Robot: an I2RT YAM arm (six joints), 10 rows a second.
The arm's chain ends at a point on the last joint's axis. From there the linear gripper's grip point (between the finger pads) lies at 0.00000 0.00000 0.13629 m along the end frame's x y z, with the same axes.
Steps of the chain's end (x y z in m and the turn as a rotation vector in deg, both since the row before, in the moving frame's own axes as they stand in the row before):
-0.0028, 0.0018, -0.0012, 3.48, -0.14, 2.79
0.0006, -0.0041, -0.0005, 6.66, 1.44, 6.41
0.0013, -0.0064, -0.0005, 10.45, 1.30, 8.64
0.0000, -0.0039, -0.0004, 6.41, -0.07, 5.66
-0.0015, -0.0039, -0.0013, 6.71, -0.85, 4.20
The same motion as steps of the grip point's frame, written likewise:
-0.0029, -0.0065, -0.0015, 3.48, -0.14, 2.79
0.0049, -0.0197, -0.0015, 6.66, 1.44, 6.41
0.0062, -0.0308, -0.0028, 10.45, 1.30, 8.64
0.0006, -0.0191, -0.0013, 6.41, -0.07, 5.66
-0.0029, -0.0199, -0.0022, 6.71, -0.85, 4.20

